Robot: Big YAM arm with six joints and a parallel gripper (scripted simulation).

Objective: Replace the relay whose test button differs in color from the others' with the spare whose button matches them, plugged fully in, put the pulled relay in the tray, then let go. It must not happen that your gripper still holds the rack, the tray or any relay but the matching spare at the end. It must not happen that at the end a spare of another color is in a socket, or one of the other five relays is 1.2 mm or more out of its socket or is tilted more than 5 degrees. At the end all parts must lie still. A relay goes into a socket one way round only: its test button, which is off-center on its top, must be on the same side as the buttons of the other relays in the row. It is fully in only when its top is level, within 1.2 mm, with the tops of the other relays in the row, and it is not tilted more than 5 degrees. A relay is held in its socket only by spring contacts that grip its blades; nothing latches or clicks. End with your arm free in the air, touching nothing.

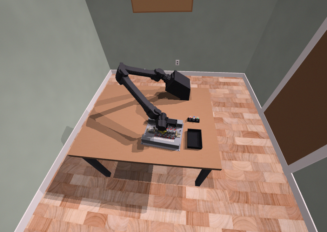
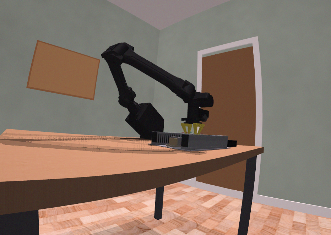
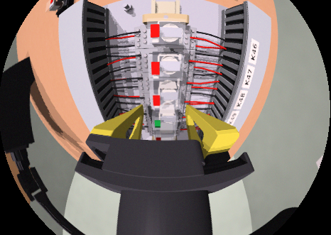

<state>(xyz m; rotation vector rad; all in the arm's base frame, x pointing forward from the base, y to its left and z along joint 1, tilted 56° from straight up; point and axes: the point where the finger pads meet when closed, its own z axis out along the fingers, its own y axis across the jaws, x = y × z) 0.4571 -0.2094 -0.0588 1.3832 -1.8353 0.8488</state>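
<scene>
Now: hand 1 cm to the left of the grey relay panel and 5 cm above it. The rest, counted from my hand: black tray: 7 cm ahead, 25 cm to the left, 3 cm below.
</scene>
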